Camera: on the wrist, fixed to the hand. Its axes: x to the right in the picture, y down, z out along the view.
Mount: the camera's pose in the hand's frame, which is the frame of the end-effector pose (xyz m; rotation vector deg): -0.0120 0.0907 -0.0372 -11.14 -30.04 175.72
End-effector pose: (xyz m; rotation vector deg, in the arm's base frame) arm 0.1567 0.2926 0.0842 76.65 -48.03 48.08
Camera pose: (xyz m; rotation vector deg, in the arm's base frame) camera 0.0720 0.3340 0.1137 48.35 103.47 -73.19
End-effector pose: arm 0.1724 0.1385 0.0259 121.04 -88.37 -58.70
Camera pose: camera 0.1350 0.1117 0.1133 -89.93 -112.16 -0.01
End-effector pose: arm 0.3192 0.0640 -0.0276 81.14 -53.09 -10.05
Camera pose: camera 0.2979 0.1183 0.0521 -78.20 -126.43 89.97
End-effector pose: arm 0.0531 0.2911 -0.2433 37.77 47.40 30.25
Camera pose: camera 0.0009 0.3572 -0.1917 -62.14 75.09 -130.36
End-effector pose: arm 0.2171 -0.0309 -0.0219 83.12 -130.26 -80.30
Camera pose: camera 0.1824 -0.0346 0.0705 -119.73 -67.69 -12.13
